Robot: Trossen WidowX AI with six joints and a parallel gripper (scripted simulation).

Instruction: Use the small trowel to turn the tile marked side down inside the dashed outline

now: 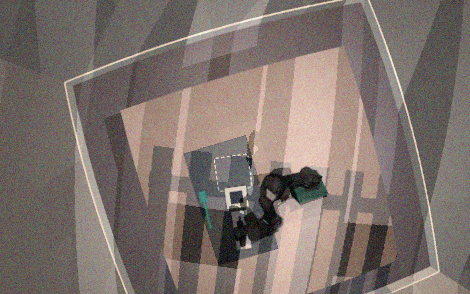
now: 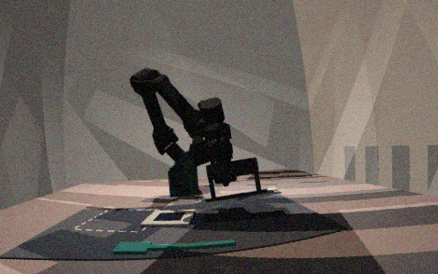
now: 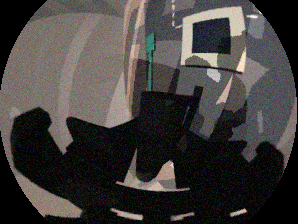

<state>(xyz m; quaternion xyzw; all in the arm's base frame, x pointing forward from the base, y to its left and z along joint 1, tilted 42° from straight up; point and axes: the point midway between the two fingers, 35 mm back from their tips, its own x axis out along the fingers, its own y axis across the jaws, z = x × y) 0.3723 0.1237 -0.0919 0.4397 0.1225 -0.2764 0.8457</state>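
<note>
The dark mat is 120 mm to the right of my gripper tip and 110 mm below it. From my gripper tip the other things lie so: tile: 140 mm to the right, 90 mm below, 30 mm behind; small trowel: 30 mm behind, 10 mm below; green paddle-shaped trowel: 140 mm ahead, 120 mm to the right, 90 mm below.
</note>
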